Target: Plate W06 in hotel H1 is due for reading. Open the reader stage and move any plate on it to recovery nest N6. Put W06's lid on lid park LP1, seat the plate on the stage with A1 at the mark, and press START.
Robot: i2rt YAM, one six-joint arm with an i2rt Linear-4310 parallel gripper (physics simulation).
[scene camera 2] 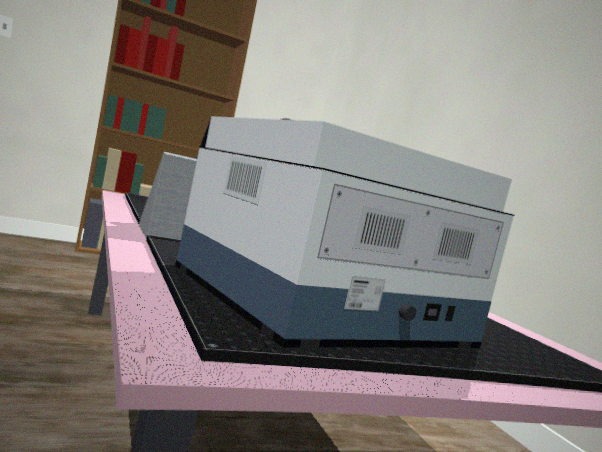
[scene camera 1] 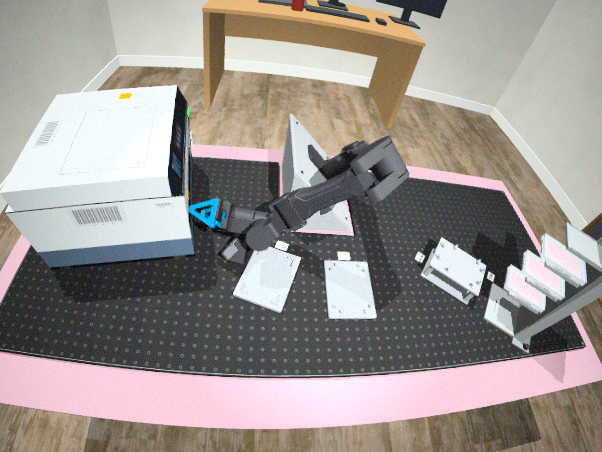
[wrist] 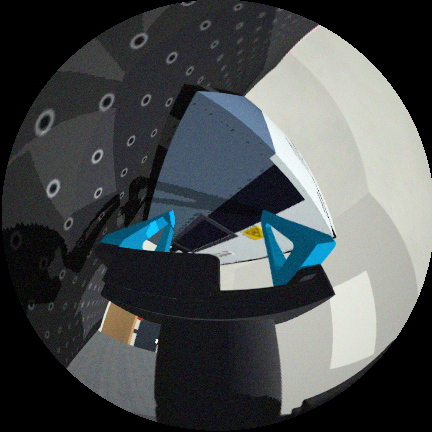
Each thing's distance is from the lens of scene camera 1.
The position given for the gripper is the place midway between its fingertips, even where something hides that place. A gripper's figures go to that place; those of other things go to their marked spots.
gripper [scene camera 1: 195,210]: 0.81 m
plate reader [scene camera 1: 49,229]: 0.80 m
recovery nest N6 [scene camera 1: 267,278]: 0.78 m
